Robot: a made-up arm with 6 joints.
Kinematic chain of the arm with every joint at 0, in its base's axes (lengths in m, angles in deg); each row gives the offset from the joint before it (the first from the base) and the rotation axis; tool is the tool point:
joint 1: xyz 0 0 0.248 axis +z
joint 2: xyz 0 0 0 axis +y
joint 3: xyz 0 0 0.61 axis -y
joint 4: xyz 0 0 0 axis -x
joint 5: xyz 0.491 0 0 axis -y
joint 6: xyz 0 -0.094 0 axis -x
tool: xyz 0 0 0
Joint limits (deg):
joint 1: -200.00..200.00
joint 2: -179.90..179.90
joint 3: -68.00..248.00
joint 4: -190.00..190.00
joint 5: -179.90..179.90
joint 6: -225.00..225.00
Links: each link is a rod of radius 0.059 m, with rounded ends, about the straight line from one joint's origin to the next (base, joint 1, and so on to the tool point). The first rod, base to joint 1, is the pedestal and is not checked.
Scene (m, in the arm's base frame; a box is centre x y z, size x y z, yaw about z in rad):
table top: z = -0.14
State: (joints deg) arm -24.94 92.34 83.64 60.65 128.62 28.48
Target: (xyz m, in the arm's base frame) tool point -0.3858 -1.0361 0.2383
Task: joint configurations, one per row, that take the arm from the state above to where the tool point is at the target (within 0.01 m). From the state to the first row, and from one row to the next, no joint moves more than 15 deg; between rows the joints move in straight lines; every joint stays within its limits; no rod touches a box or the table.
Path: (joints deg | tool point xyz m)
1: -38.72 92.63 84.55 59.67 128.62 28.48 | 0.8339 -0.7294 0.2313
2: -52.50 92.92 85.46 58.68 128.62 28.48 | 0.6348 -0.9076 0.2328
3: -66.27 93.21 86.37 57.70 128.62 28.48 | 0.3991 -1.0327 0.2343
4: -80.05 93.50 87.28 56.71 128.62 28.48 | 0.1402 -1.0978 0.2357
5: -93.83 93.79 88.19 55.73 128.62 28.48 | -0.1266 -1.0989 0.2371
6: -107.61 94.09 89.10 54.74 128.62 28.48 | -0.3858 -1.0361 0.2382

